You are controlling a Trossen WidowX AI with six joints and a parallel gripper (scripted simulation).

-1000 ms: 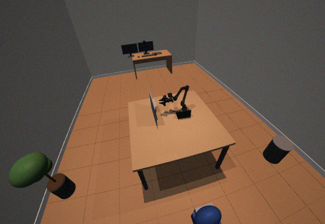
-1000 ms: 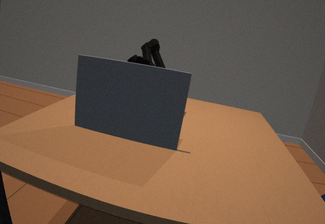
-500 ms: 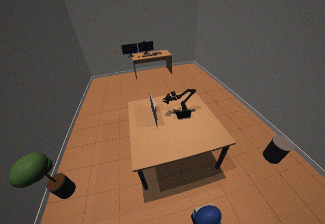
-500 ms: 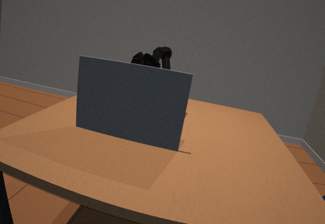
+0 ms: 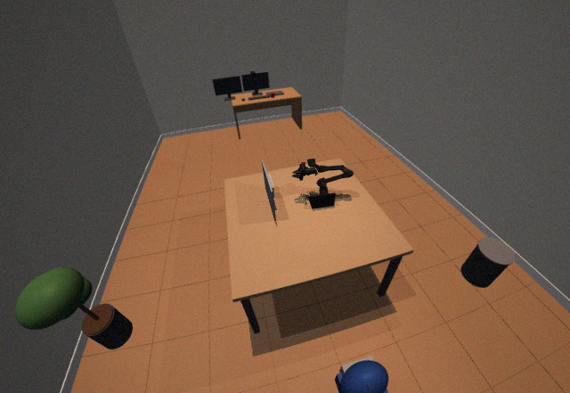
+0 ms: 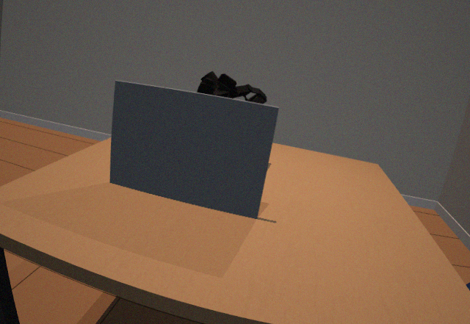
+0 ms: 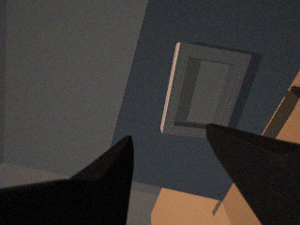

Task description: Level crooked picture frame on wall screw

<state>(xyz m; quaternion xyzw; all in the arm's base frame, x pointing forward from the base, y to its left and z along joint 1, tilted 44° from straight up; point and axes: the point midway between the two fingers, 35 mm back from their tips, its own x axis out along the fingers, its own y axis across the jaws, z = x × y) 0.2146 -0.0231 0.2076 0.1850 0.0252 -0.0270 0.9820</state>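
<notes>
The picture frame lies 20 cm ahead of my gripper tip, 9 cm below it and 1 cm to the right of it. Also, from my gripper tip: blue-grey wall panel: 21 cm ahead, 11 cm below.
</notes>
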